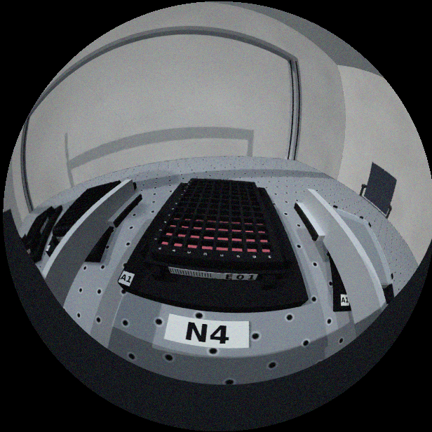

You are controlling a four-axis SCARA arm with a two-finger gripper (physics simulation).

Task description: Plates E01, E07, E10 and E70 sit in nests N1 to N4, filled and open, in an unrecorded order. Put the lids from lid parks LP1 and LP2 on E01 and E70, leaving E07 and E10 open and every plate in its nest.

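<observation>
Plate E01 (239,276), black with red-filled wells and open, sits in the black nest N4 (215,297), behind the N4 label. My gripper (216,189) is open and empty, its pale fingers wide apart on either side of the plate, touching neither side as far as shows. Beyond the left finger, a second black plate (82,207) stands in the neighbouring nest; its label is hidden. Beyond the right finger, a pale flat cover-like piece (361,231) lies over a dark base marked A1 (340,285); whether it is a lid is unclear.
More dark plate or nest parts (37,232) show at the far left edge. The grey perforated deck (272,345) runs under everything. A dark chair-like object (381,187) stands beyond the deck at the right, and a pale wall (190,85) rises behind.
</observation>
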